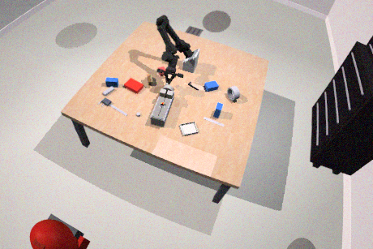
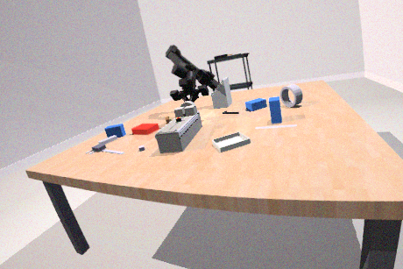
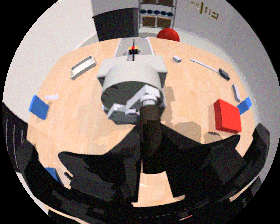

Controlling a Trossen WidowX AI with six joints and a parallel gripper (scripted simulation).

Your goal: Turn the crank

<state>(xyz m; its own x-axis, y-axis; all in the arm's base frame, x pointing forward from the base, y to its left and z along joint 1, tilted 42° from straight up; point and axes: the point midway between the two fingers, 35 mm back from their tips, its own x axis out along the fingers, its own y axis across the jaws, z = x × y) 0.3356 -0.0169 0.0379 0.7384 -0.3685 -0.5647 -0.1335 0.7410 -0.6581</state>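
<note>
The dark crank handle is 30 mm above my gripper tip and 20 mm behind it. Round my gripper tip: red block 250 mm to the right, 70 mm below, 50 mm ahead; then white tray 250 mm to the left, 220 mm ahead, 80 mm below; then red pointer 160 mm ahead, 40 mm to the left, 10 mm below.
</note>
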